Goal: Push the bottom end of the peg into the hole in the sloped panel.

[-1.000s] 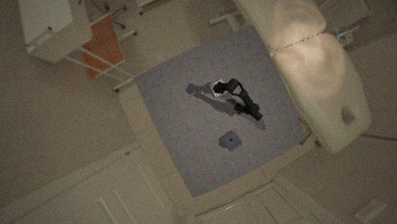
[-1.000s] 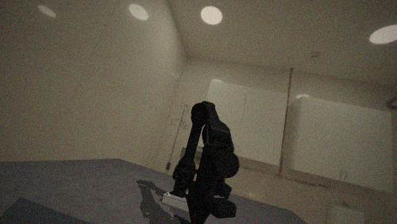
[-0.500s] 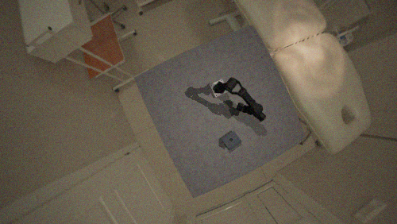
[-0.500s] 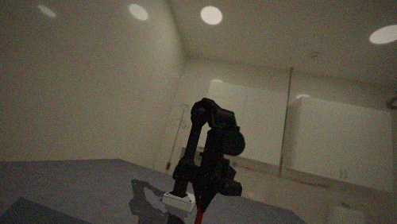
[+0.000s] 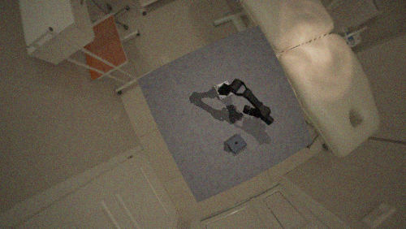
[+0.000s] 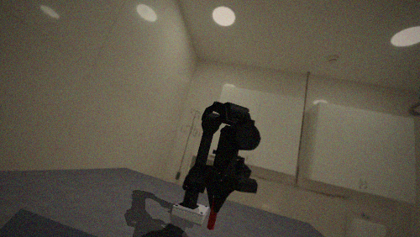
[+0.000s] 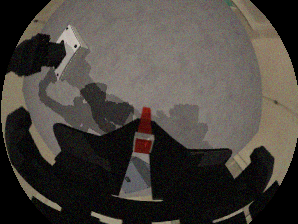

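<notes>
My gripper tip is 230 mm short of the grey sloped panel, 170 mm to the left of it and 80 mm above it. From my gripper tip the other things lie so: red peg: 20 mm above.
</notes>
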